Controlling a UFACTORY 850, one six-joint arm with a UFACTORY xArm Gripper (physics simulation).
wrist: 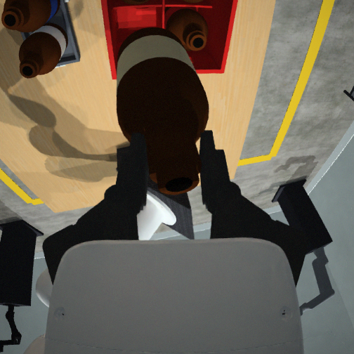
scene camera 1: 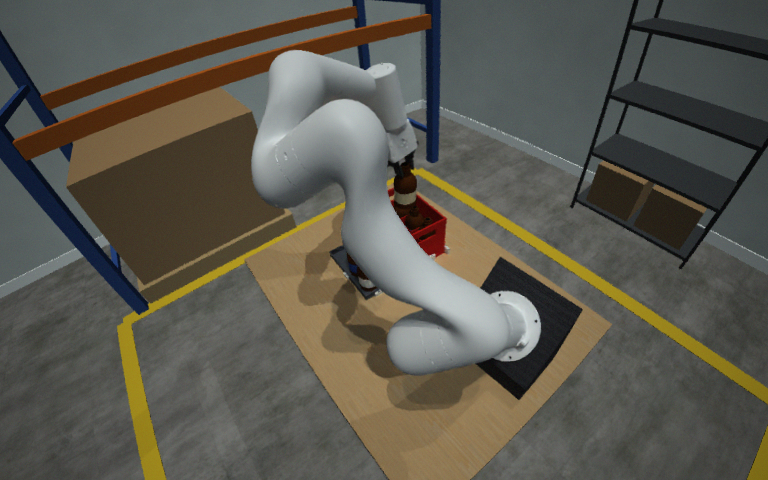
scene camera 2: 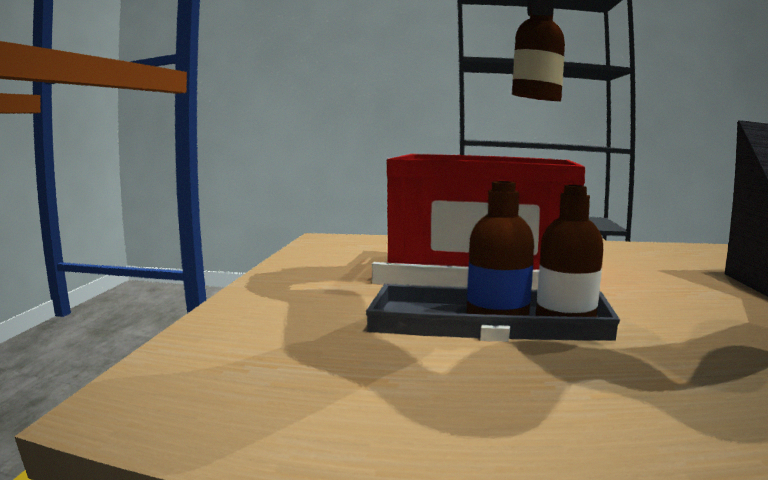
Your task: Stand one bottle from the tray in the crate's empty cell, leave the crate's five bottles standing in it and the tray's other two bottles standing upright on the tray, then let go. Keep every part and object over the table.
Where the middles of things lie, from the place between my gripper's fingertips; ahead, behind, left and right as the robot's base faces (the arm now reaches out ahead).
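My gripper: 0.31 m above the white-label bottle [scene camera 2: 571,255] and 0.19 m to the right of it.
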